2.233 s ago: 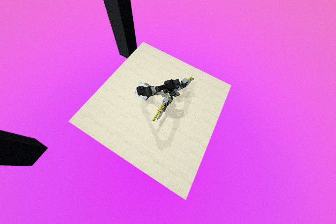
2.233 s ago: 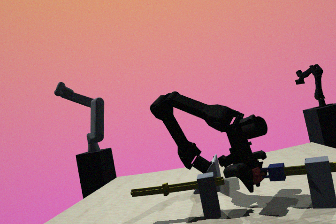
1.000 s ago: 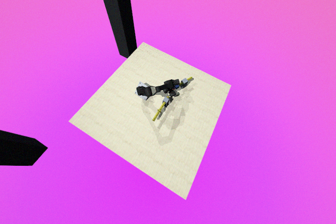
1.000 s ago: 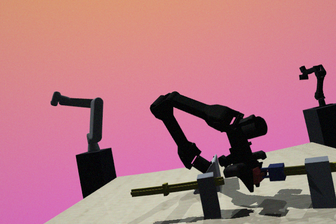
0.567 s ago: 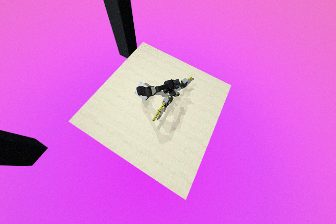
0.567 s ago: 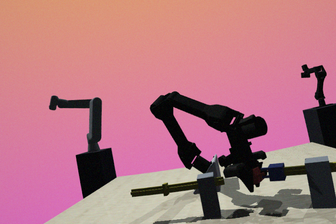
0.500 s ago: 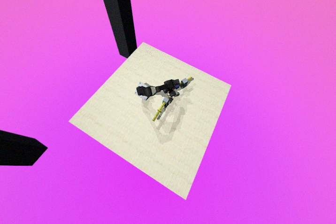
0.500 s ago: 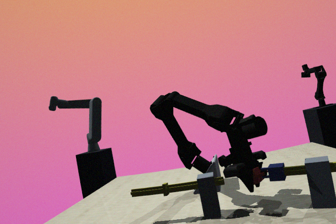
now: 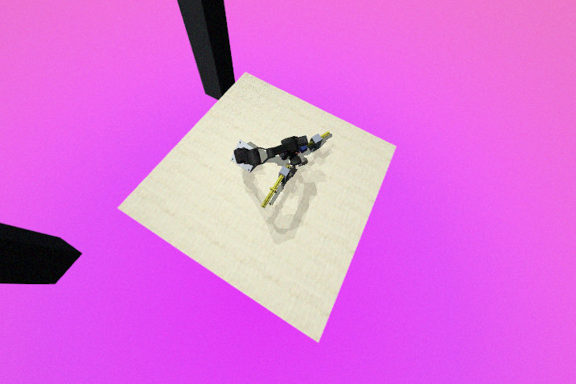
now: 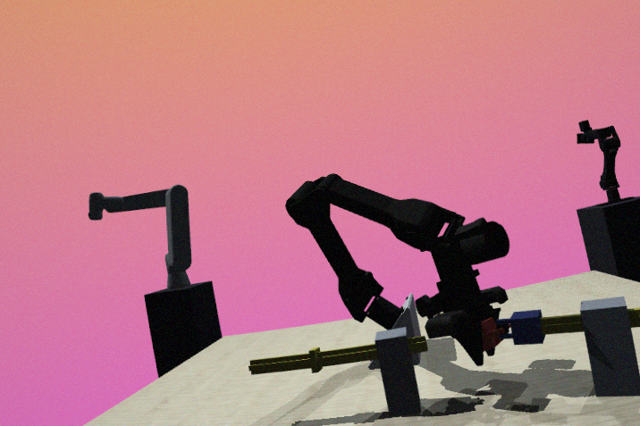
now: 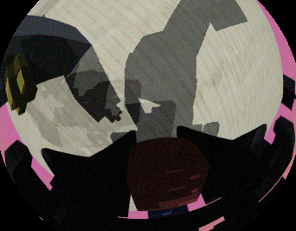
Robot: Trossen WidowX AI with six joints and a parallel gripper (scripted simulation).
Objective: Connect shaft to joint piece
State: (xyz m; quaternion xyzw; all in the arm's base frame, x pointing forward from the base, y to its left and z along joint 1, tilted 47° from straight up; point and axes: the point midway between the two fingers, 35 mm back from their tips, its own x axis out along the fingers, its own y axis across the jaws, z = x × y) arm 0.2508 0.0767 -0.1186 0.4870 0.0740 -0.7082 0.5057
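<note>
My gripper tip is now 40 mm below the red square joint piece, 10 mm to the right of it and 10 mm short of it.
</note>
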